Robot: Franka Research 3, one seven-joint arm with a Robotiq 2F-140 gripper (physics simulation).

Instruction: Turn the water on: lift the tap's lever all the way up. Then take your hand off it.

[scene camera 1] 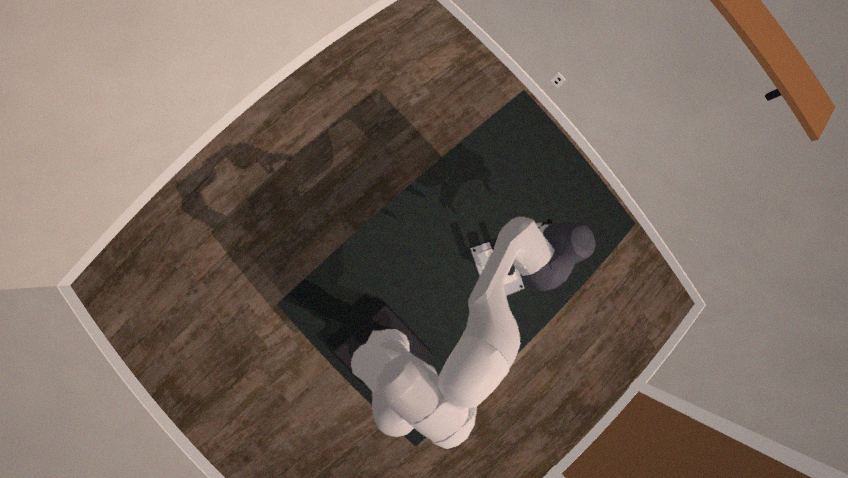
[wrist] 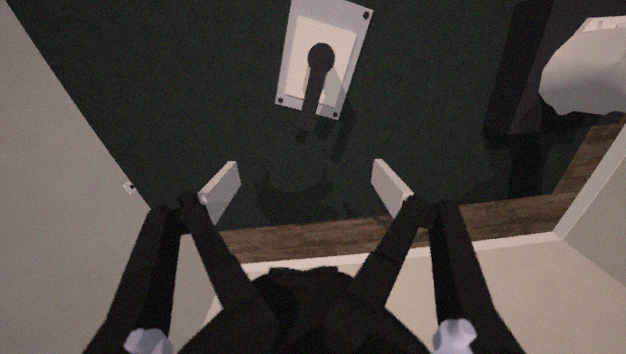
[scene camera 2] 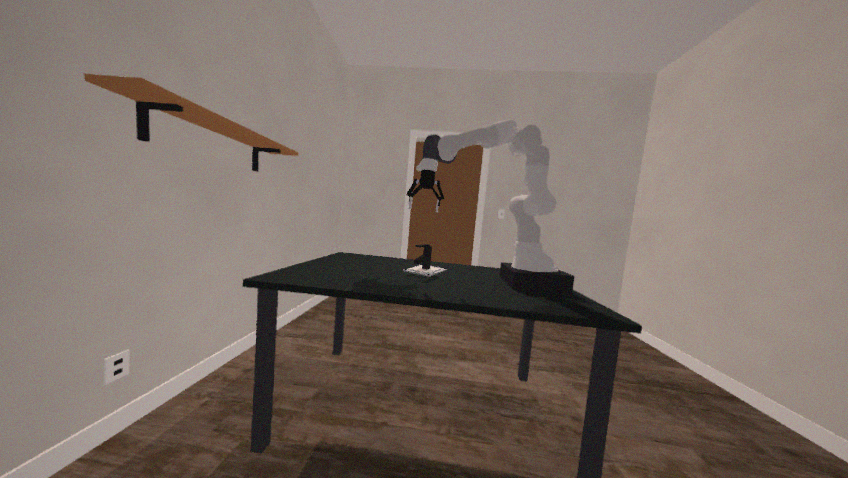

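Note:
The black tap (scene camera 2: pixel 426 258) (wrist: pixel 321 56) stands upright on a white base plate (scene camera 1: pixel 514 288) (scene camera 2: pixel 437 271) (wrist: pixel 287 60). Its lever (scene camera 2: pixel 421 245) (wrist: pixel 314 90) reaches out from the top, over the spout, and looks about level in the second scene view; its exact tilt is hard to tell. My gripper (scene camera 2: pixel 424 205) (wrist: pixel 305 171) is open and empty, fingers pointing down. It hangs well above the tap and touches neither lever nor spout. In the wrist view the tap is beyond the fingertips. In the first scene view the arm hides most of the tap and gripper.
The plate is on a dark green table (scene camera 1: pixel 510 148) (scene camera 2: pixel 332 274) (wrist: pixel 150 75). The arm's dark base block (scene camera 2: pixel 537 282) (wrist: pixel 520 65) is to the right of the tap in the second scene view. A wooden wall shelf (scene camera 1: pixel 783 59) (scene camera 2: pixel 195 112) is high on the wall.

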